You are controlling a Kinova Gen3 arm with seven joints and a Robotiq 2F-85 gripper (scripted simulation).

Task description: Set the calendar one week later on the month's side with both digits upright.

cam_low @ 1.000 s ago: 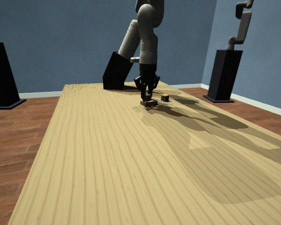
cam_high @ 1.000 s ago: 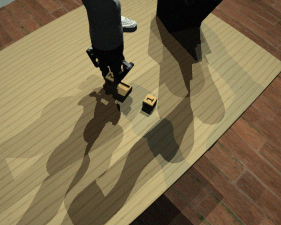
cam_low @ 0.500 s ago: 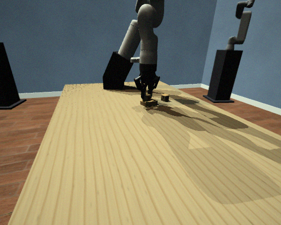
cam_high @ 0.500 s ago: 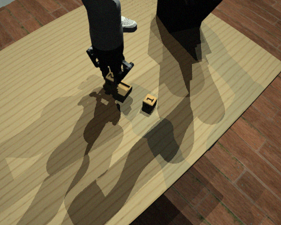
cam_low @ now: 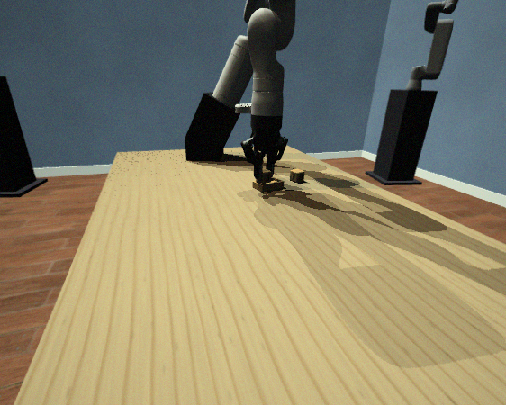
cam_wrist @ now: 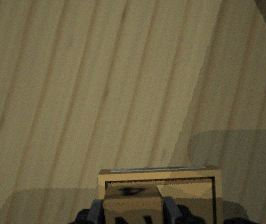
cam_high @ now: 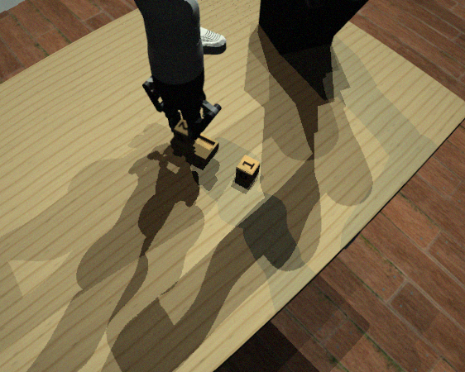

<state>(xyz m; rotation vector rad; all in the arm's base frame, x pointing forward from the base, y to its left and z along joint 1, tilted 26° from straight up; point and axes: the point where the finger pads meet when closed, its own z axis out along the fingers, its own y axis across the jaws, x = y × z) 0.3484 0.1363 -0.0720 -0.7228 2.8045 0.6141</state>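
Now: hand 4 cm above the wooden tray, 1 cm to the right of it and 1 cm past it. Round my hand: cube 1 cm below.
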